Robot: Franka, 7 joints.
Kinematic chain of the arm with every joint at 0, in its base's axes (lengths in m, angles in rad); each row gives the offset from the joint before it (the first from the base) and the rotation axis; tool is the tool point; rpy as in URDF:
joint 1: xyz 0 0 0.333 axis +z
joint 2: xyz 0 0 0 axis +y
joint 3: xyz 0 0 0.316 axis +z
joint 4: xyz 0.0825 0 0 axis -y
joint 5: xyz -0.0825 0 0.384 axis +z
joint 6: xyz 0 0 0 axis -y
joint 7: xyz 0.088 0 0 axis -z
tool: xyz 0 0 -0.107 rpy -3.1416 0 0
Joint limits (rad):
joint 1: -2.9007..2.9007
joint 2: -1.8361..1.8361
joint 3: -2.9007..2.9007
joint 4: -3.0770..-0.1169
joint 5: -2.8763..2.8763
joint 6: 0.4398..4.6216
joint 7: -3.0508..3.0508
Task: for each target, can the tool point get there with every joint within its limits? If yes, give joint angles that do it. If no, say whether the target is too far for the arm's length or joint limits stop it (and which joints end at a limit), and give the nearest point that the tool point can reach.
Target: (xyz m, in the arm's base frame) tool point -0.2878 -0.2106 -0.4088
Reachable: no: joint limits stop it (at a limit: joint 2) | nearest point -0.2825 -0.2067 -0.3566 | short by 0.053 m
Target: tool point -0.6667 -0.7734 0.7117
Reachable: no: too far | nearest point -0.5252 -0.6092 0.6313 | short by 0.231 m
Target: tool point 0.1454 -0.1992 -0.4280
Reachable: no: joint limits stop it (at a limit: joint 2) | nearest point 0.1479 -0.2026 -0.3598 | short by 0.068 m
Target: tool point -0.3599 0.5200 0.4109
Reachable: yes | joints 0.9482 0.9380 1.5150 -2.0347 0.4565 2.9580 -1.4128
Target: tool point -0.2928 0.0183 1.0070
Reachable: yes | joints 1.6749 -0.0040 1.8457 -0.8146 1.1785 4.0678 -1.1288
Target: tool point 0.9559 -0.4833 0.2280
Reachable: no: too far | nearest point 0.7619 -0.3852 0.2493 | short by 0.218 m
